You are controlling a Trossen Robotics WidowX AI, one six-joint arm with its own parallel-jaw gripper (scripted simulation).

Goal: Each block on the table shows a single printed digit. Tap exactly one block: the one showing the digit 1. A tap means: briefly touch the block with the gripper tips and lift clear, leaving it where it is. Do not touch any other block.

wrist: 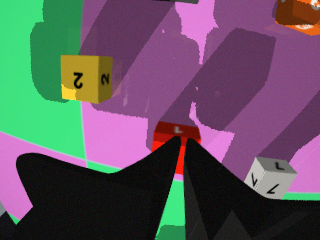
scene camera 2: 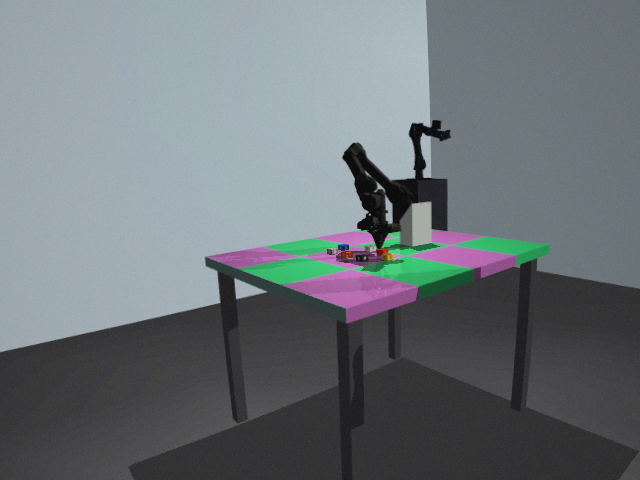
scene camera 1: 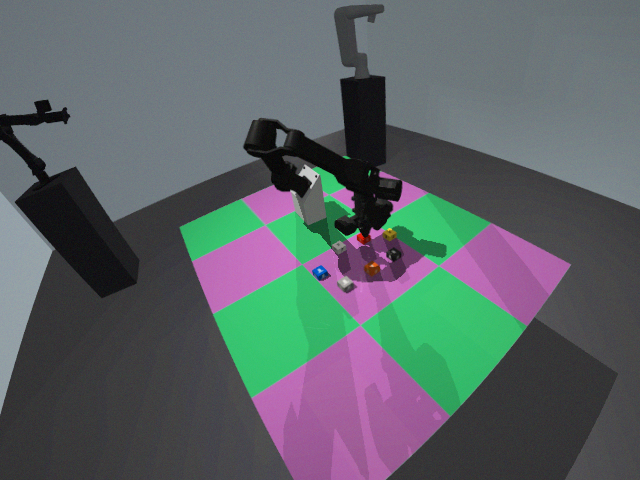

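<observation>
You'd see a white block (wrist: 271,178) here, along with a yellow block (wrist: 84,78) and a red block (wrist: 164,131). The gripper (scene camera 1: 365,236) is shut and holds nothing. The wrist view shows the gripper (wrist: 182,143) as well, and scene camera 2 shows the gripper (scene camera 2: 379,248) too.
</observation>
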